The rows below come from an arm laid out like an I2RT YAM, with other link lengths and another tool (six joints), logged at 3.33 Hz.
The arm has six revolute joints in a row. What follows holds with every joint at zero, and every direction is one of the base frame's.
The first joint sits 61.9 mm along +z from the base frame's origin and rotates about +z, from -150 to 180 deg.
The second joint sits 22.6 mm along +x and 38.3 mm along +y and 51.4 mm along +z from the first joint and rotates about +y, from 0 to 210 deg.
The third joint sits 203.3 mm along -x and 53 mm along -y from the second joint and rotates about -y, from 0 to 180 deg.
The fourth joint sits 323.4 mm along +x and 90.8 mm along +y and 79.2 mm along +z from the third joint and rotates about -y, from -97 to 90 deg.
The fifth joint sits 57 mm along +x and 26.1 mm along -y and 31.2 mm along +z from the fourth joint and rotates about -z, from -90 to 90 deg.
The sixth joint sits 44.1 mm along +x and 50.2 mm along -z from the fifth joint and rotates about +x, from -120 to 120 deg.
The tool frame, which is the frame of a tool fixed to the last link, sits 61 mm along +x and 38 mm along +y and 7 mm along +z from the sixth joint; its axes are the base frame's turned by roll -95.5, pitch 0.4 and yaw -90 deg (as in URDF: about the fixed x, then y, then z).
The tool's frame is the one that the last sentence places.
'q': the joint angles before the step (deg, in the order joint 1, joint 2, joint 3, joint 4, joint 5, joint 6). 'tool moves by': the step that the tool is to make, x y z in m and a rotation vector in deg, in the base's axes. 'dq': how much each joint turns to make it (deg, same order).
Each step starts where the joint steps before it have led.
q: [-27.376, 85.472, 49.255, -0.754, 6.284, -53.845]
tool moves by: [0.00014, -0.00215, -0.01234, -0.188, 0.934, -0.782]
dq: [0.001, 2.141, 0.021, 1.377, 0.984, 0.001]
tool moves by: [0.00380, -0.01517, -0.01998, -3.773, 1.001, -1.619]
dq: [-0.635, 4.983, 0.939, 5.290, 3.081, -2.471]
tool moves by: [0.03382, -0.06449, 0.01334, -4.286, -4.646, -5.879]
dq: [-4.350, 11.280, 12.656, 4.853, 2.032, -0.306]
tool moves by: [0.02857, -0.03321, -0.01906, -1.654, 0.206, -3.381]
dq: [-0.765, 12.741, 11.781, 1.681, 3.017, 0.001]
